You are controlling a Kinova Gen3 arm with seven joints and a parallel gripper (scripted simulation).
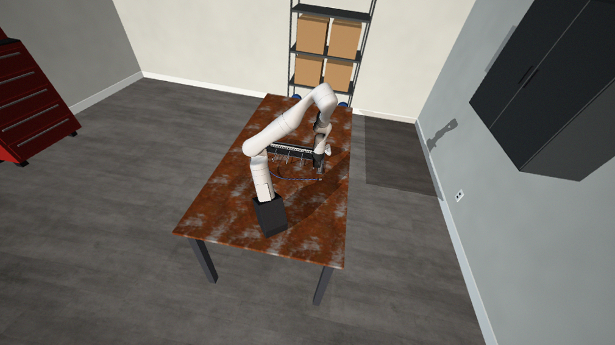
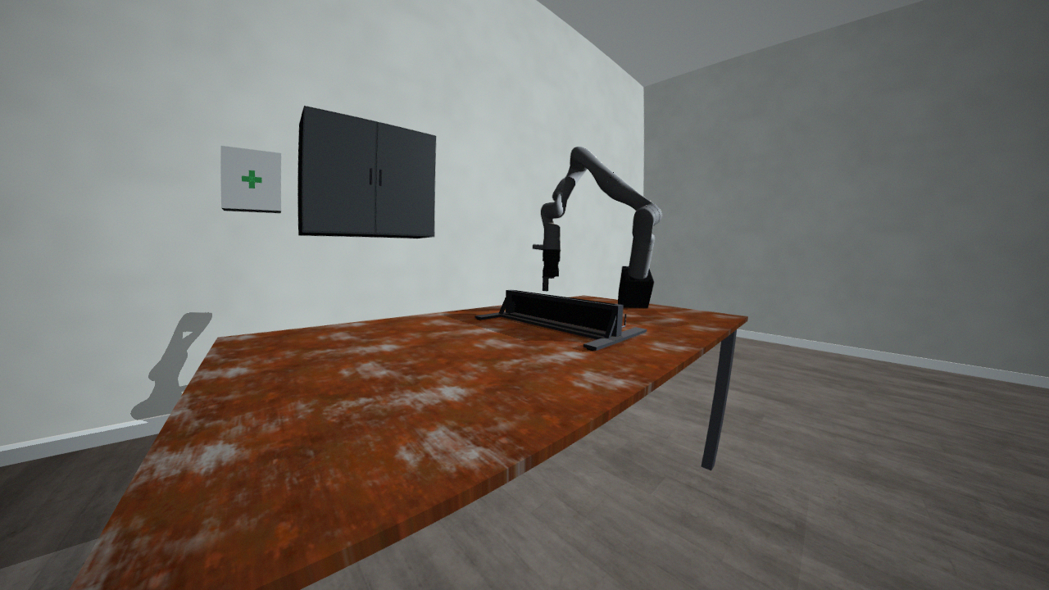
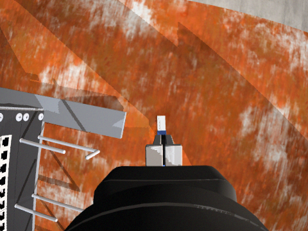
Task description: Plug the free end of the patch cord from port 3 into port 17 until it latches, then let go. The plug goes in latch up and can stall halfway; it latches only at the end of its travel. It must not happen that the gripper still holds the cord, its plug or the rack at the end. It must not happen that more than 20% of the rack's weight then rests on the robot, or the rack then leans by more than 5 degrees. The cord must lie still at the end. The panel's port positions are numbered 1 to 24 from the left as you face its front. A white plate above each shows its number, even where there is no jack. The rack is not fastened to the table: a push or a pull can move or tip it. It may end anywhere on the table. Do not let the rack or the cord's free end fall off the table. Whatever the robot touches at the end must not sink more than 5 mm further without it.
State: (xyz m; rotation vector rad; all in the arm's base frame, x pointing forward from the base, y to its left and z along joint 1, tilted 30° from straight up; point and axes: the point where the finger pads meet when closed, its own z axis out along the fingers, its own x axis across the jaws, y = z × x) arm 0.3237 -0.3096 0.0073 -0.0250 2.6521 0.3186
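The plug is 10 cm below my hand and 2 cm to the right of it.
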